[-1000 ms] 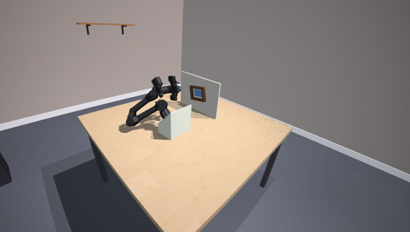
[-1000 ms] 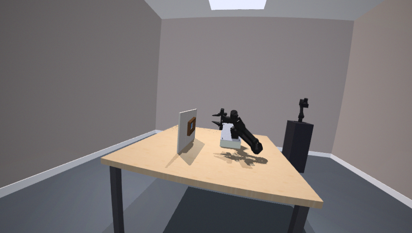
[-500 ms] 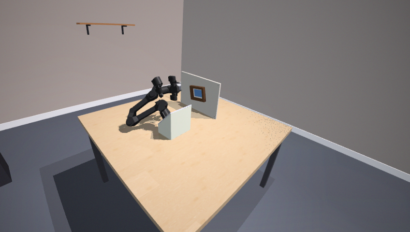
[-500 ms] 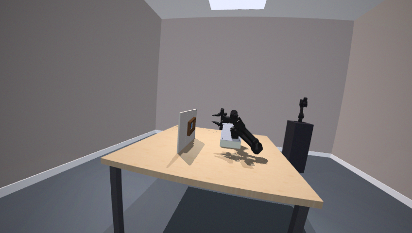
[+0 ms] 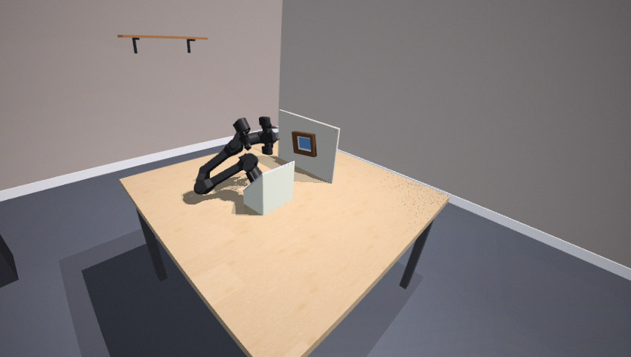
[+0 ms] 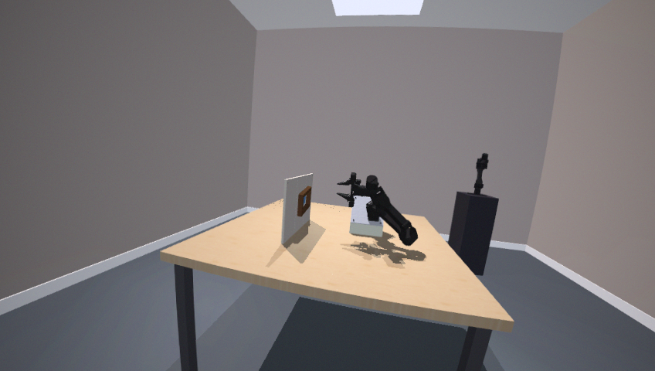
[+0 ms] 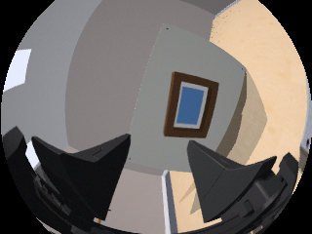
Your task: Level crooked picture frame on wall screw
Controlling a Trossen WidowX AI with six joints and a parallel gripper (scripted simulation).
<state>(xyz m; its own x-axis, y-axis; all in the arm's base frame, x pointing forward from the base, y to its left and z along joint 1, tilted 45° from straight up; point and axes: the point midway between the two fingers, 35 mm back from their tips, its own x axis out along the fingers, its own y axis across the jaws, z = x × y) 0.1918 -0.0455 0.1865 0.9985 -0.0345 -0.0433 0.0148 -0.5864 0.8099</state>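
Now: the small picture frame 19 cm ahead of my gripper tip, 3 cm to the right of it and 9 cm below it. The rest, counted from my gripper tip: grey wall panel (20 cm ahead, 2 cm to the right, 11 cm below).
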